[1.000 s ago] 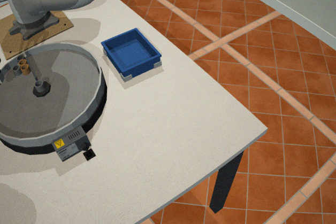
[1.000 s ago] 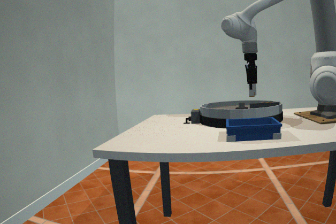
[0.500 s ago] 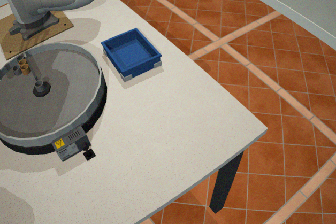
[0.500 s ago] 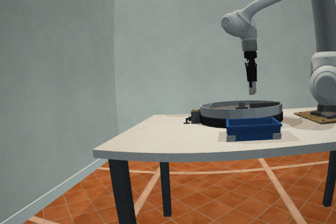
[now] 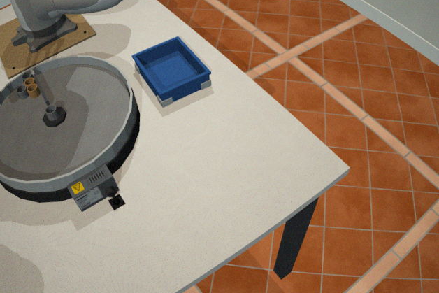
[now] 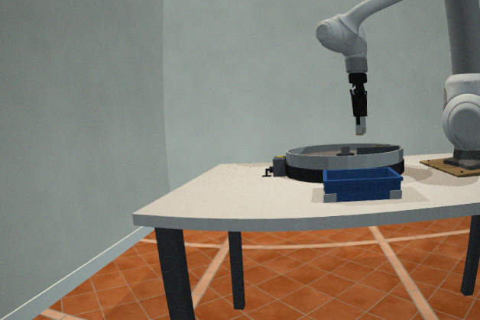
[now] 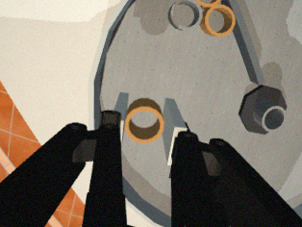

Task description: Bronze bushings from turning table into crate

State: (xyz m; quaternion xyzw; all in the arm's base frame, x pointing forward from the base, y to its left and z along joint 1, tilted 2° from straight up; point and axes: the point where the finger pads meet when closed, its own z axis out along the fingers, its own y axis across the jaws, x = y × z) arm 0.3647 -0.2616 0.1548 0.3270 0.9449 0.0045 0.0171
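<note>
The crate lies 13 cm ahead of my hand, 45 cm to the left of it and 13 cm below it.
</note>
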